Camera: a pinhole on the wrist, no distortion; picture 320 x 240 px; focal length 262.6 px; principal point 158.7 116.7 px. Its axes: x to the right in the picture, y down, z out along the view. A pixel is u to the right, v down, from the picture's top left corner.
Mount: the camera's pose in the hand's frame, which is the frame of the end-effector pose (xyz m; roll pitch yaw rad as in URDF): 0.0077 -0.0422 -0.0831 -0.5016 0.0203 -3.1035
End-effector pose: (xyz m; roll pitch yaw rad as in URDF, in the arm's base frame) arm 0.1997 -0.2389 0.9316 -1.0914 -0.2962 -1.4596
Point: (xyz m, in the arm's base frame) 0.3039 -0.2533 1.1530
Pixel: 80.1 74.7
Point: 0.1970 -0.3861 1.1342
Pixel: outside the picture
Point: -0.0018 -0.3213 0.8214
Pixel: behind the camera
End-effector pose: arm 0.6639 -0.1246 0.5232 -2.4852 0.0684 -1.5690
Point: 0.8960 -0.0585 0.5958
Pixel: 248.8 199.3
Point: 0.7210 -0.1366 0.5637
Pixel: 152.0 68.4
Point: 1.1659 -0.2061 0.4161
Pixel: 120.7 133.3
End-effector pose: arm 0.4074 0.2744 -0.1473 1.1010 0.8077 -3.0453
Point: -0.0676 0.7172 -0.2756
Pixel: outside the picture
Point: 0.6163 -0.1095 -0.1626
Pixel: behind the camera
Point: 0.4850 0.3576 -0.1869
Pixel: 235.9 132.5
